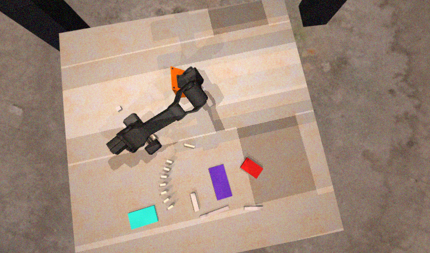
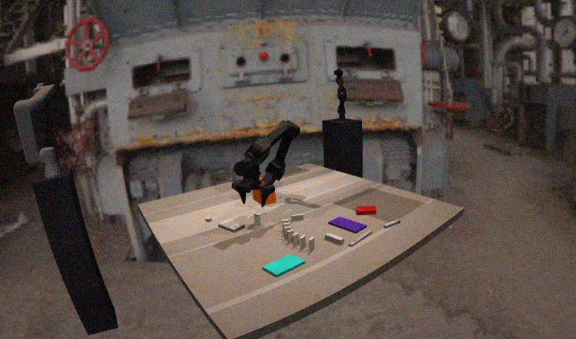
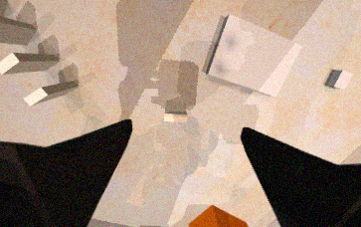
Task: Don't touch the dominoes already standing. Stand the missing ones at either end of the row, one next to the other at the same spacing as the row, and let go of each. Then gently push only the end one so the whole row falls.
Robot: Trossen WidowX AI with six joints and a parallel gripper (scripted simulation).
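My gripper tip is 100 mm to the left of the grey slab, 90 mm above it and 40 mm past it. Round my gripper tip: teal tile (380 mm ahead, 90 mm to the right, 90 mm below); purple tile (310 mm to the left, 270 mm ahead, 90 mm below); small cube (170 mm to the right, 170 mm behind, 90 mm below).
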